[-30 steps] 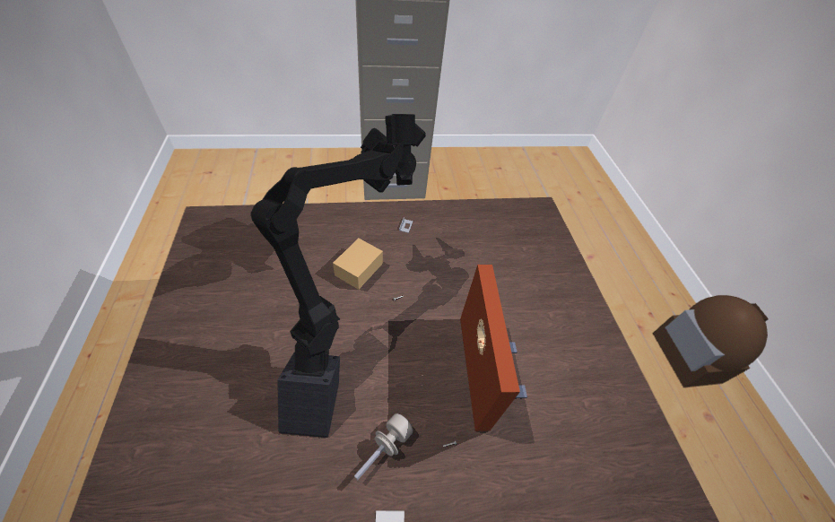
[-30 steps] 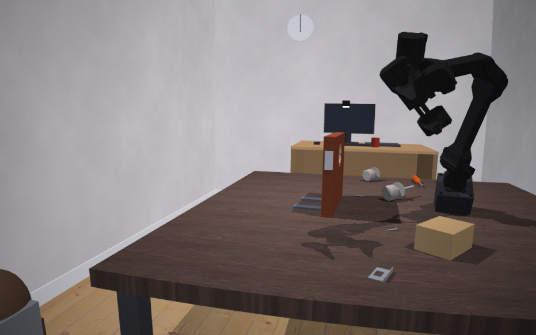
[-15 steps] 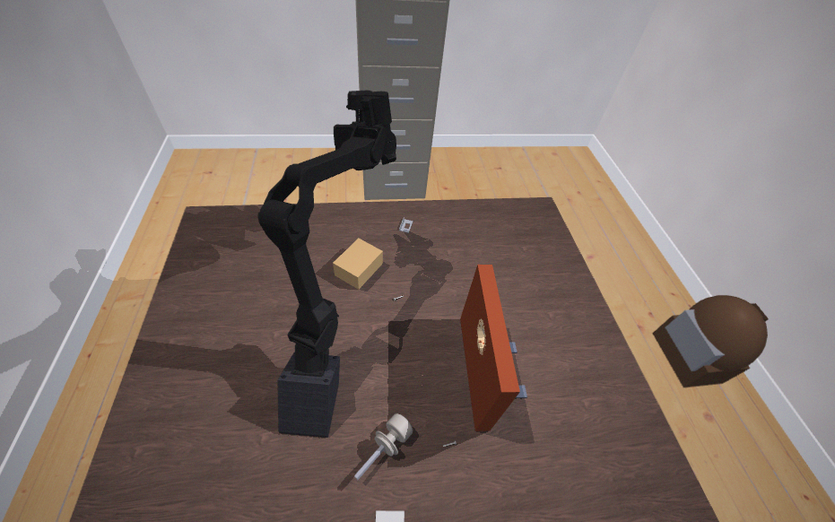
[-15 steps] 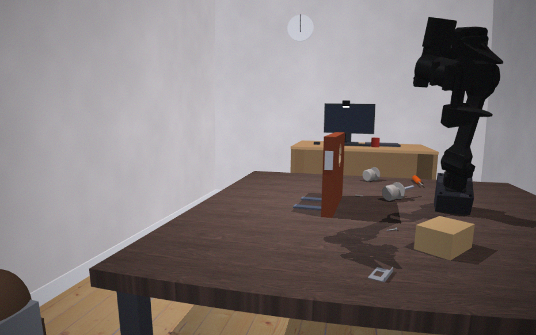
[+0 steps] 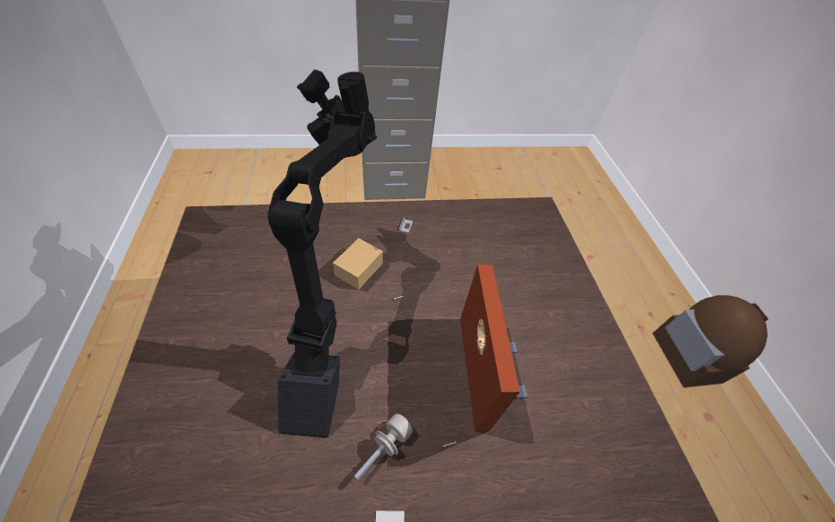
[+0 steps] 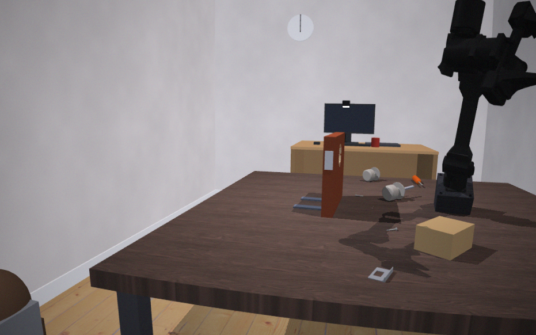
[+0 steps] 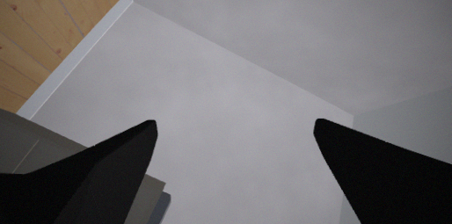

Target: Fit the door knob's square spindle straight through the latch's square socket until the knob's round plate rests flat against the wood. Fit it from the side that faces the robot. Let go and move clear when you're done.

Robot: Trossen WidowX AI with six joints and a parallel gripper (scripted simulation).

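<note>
Now: hand 67 cm to the left of the door knob, 39 cm above it and 24 cm short of it. Also, from my hand: wooden door slab (48 cm to the right, 44 cm ahead, 27 cm below); white card (80 cm to the right, 42 cm below, 26 cm ahead); tan box (39 cm below, 18 cm to the right, 11 cm ahead).
</note>
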